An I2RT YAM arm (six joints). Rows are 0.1 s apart.
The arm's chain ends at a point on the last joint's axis. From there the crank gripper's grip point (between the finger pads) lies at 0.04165 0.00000 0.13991 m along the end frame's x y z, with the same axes.
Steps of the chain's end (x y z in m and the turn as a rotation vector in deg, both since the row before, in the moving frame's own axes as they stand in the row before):
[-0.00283, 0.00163, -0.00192, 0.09, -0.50, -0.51]
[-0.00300, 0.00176, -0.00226, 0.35, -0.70, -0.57]
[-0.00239, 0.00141, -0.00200, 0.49, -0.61, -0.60]
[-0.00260, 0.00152, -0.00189, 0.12, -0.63, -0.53]
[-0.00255, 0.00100, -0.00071, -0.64, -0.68, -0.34]
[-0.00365, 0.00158, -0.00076, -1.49, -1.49, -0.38]
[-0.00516, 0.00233, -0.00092, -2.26, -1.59, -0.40]
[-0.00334, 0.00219, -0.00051, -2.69, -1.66, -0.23]
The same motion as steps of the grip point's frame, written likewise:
[-0.00406, 0.00104, -0.00156, 0.09, -0.50, -0.51]
[-0.00472, 0.00050, -0.00177, 0.35, -0.70, -0.57]
[-0.00389, -0.00022, -0.00157, 0.49, -0.61, -0.60]
[-0.00414, 0.00085, -0.00144, 0.12, -0.63, -0.53]
[-0.00421, 0.00232, -0.00023, -0.64, -0.68, -0.34]
[-0.00729, 0.00497, 0.00023, -1.49, -1.49, -0.38]
[-0.00904, 0.00759, 0.00008, -2.26, -1.59, -0.40]
[-0.00740, 0.00862, 0.00049, -2.69, -1.66, -0.23]

